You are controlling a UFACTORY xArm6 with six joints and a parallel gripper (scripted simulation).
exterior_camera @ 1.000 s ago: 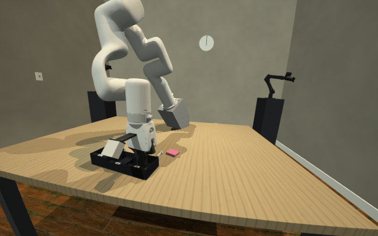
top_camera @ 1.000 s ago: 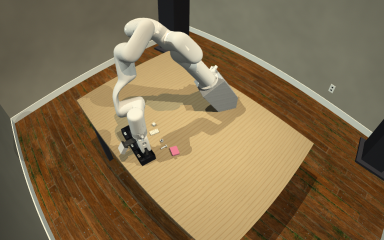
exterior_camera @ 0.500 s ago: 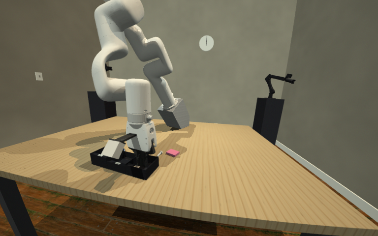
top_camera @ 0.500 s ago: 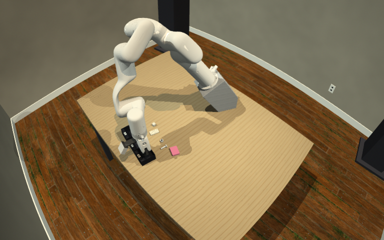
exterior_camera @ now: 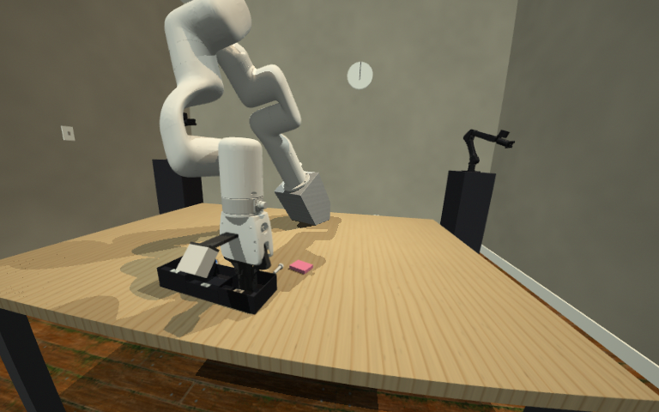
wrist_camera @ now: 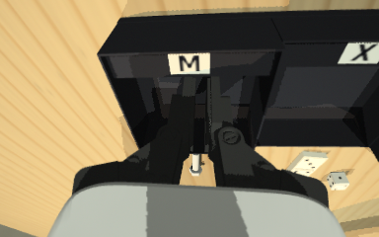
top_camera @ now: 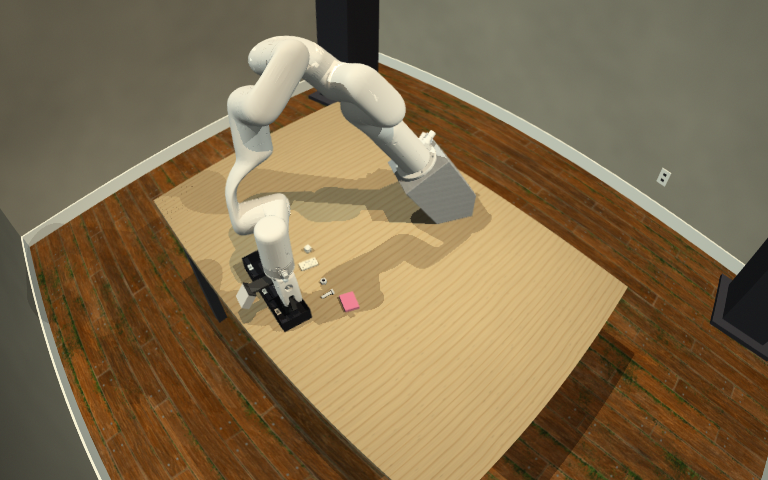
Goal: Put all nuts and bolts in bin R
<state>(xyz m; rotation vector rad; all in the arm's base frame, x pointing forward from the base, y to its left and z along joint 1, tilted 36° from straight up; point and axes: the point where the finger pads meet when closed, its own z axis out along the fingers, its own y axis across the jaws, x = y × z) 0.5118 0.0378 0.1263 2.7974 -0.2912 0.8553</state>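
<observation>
Right now the white bolt is 11 cm behind my hand, 4 cm to the left of it and 3 cm below it. Round my hand: grey hex nut 13 cm behind, 3 cm below, 1 cm to the right; then black bin marked R 8 cm to the right, 2 cm behind, 1 cm below; then pink pad 13 cm behind, 9 cm to the left, 3 cm below.
</observation>
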